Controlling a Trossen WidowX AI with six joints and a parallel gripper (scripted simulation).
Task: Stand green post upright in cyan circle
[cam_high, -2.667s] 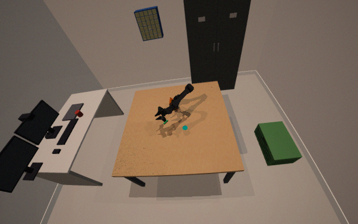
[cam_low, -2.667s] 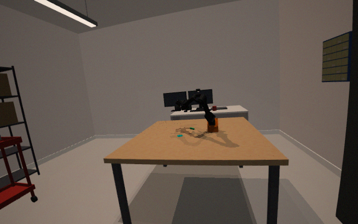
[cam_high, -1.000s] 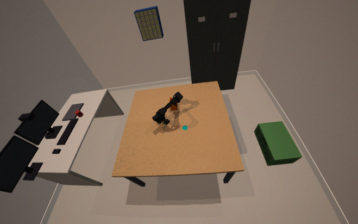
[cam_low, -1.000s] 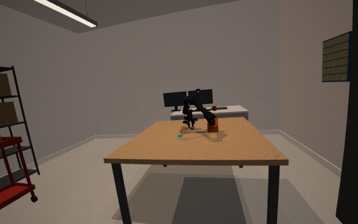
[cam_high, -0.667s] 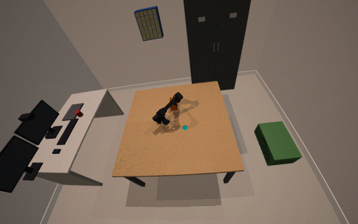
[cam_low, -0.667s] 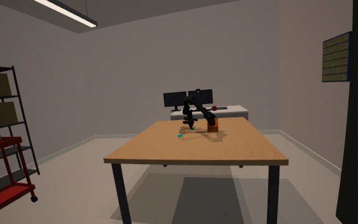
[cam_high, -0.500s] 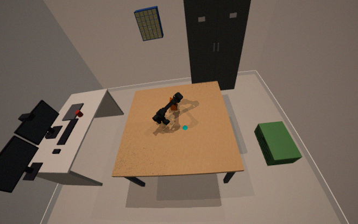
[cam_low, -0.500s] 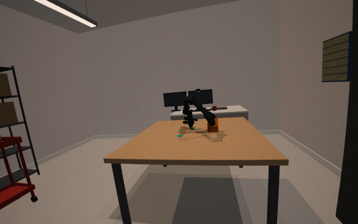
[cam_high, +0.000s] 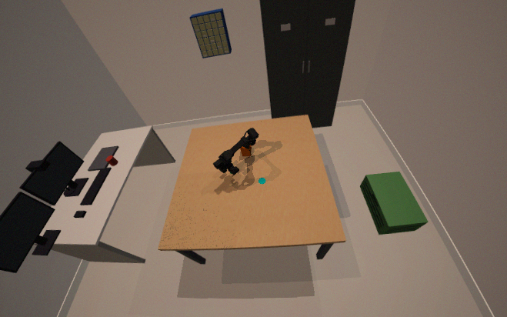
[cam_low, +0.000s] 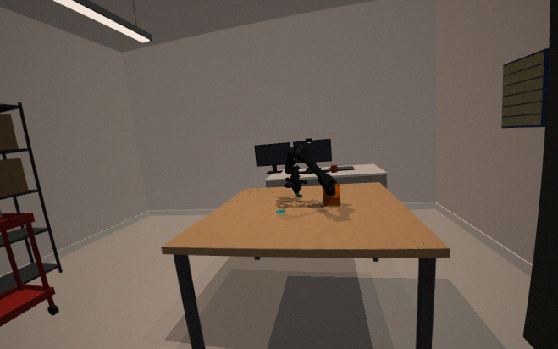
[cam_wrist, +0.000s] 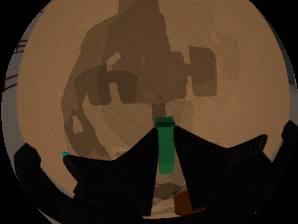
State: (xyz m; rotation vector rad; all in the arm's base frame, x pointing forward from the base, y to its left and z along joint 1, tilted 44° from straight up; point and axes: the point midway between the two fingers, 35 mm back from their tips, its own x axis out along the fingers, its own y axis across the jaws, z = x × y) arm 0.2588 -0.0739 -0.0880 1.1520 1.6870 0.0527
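Now: the cyan circle 70 mm ahead of my gripper tip, 260 mm to the left of it and 50 mm below it. Also, from my gripper tip: green post 20 mm behind, 10 mm to the left.
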